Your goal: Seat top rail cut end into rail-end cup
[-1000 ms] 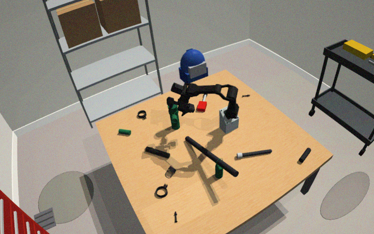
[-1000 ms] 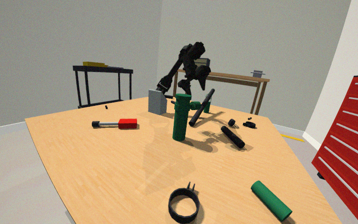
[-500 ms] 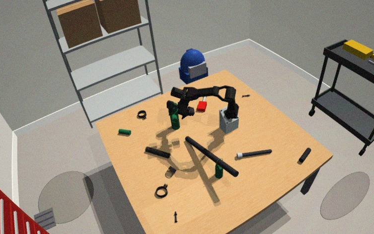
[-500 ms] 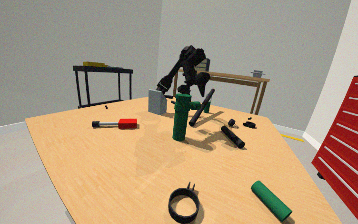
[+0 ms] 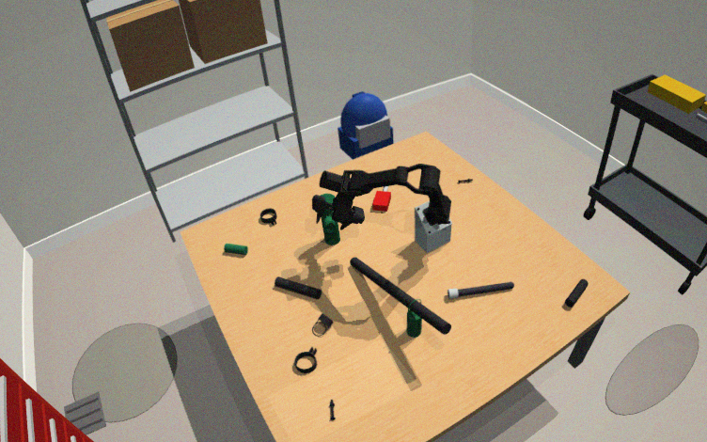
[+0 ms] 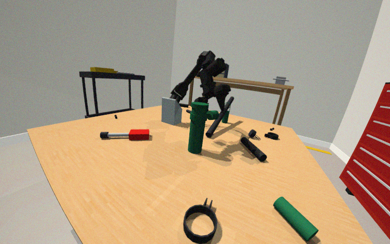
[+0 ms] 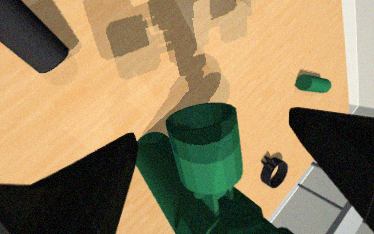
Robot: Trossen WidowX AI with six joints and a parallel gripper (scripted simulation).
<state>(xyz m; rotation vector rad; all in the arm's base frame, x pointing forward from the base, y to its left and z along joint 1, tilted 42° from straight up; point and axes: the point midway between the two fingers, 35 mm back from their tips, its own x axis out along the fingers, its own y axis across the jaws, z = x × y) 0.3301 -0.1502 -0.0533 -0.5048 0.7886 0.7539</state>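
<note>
My gripper tip is 2 cm to the left of the green rail-end cup and 1 cm past it. Round my gripper tip: green tube 30 cm ahead, 25 cm to the right, 14 cm below; then red-handled tool 37 cm behind, 20 cm to the right, 14 cm below.
</note>
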